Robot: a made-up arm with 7 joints.
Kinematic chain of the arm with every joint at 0, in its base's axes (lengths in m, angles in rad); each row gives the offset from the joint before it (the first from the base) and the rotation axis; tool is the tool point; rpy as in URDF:
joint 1: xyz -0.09 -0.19 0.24 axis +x
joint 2: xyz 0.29 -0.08 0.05 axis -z
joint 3: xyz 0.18 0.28 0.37 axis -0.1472 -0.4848 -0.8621
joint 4: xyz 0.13 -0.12 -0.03 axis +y
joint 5: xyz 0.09 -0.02 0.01 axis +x
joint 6: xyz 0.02 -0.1 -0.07 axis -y
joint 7: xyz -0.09 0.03 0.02 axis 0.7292 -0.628 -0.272
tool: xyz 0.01 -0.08 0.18 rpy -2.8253 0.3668 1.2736
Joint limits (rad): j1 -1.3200..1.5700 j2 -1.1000..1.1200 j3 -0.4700..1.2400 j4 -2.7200..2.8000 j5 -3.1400..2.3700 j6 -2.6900..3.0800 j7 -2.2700..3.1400
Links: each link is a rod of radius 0.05 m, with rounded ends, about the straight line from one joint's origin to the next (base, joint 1, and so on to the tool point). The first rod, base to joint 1, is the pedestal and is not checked.
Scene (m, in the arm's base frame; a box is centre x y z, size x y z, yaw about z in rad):
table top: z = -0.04
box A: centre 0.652 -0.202 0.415 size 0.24 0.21 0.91 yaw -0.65
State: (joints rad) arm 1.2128 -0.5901 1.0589 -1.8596 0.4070 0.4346 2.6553
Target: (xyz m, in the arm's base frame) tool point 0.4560 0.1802 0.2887
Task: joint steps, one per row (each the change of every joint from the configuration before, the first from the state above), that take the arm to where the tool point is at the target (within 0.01 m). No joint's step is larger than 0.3 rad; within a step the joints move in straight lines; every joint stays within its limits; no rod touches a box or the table.
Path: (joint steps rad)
1: 0.0218 -0.2549 -0.2243 0.2624 0.0892 0.0554 0.2423
2: 0.0217 -0.2550 -0.2243 0.2624 0.0893 0.0554 0.2424
3: -0.2429 0.0210 -0.0195 0.0100 0.0597 -0.1027 -0.0590
4: -0.2429 0.0210 -0.0195 0.0099 0.0598 -0.1027 -0.0590
5: -0.2429 0.0210 -0.0195 0.0100 0.0597 -0.1027 -0.0590
6: -0.2429 0.0210 -0.0195 0.0100 0.0597 -0.1027 -0.0591
7: -0.2429 0.0210 -0.0196 0.0099 0.0598 -0.1027 -0.0590
8: -0.2376 0.1073 -0.1868 0.2168 -0.1950 0.0452 -0.2757
9: -0.2376 0.1072 -0.1869 0.2169 -0.1950 0.0451 -0.2757

